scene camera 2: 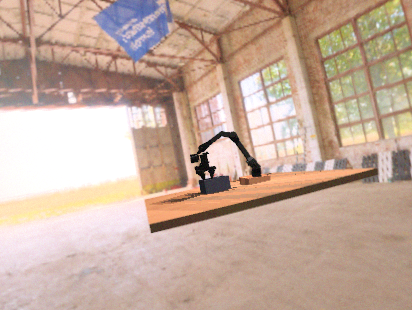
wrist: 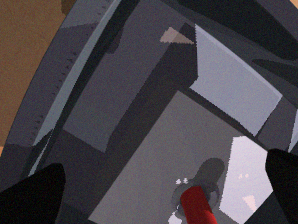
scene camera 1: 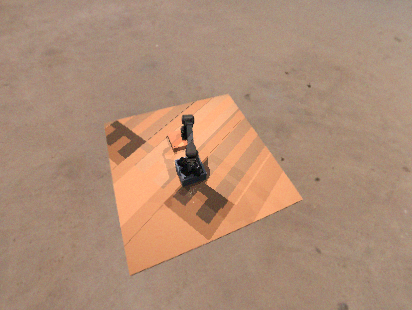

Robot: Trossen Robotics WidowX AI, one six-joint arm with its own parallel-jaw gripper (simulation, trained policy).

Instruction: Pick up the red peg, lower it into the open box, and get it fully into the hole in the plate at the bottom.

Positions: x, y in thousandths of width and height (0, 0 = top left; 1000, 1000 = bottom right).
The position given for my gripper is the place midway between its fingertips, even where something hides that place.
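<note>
There's a box (wrist: 331, 324) here, and a grey plate (wrist: 596, 632) too. Scene camera 2 does not show the grey plate, which is hidden by the box. And I can see my gripper (wrist: 565, 757).
</note>
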